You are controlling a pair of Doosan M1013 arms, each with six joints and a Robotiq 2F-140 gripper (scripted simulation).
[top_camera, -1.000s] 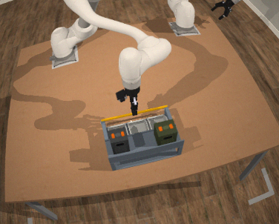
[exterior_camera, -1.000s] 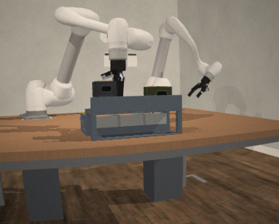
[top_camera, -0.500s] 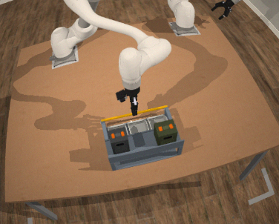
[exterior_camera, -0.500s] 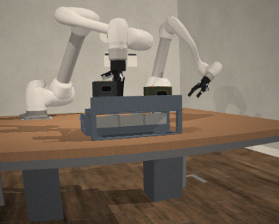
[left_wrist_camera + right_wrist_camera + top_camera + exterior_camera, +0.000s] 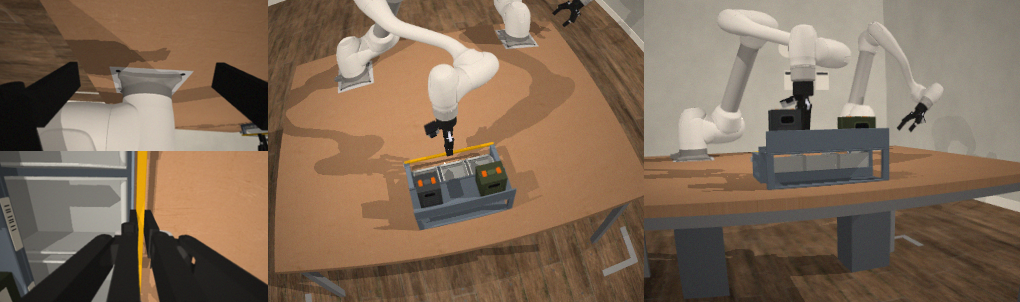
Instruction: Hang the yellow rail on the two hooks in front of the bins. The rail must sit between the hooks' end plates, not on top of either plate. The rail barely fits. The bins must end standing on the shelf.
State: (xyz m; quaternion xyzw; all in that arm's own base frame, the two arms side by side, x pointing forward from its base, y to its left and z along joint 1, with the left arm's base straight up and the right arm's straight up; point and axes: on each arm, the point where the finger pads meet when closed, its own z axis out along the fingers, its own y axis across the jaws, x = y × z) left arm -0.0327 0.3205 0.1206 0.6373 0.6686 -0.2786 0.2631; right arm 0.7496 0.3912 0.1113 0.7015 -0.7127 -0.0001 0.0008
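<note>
Now: right hand 3 cm above the yellow rail. Round my right hand: blue-grey shelf: 13 cm ahead, 4 cm below, 1 cm to the right.
</note>
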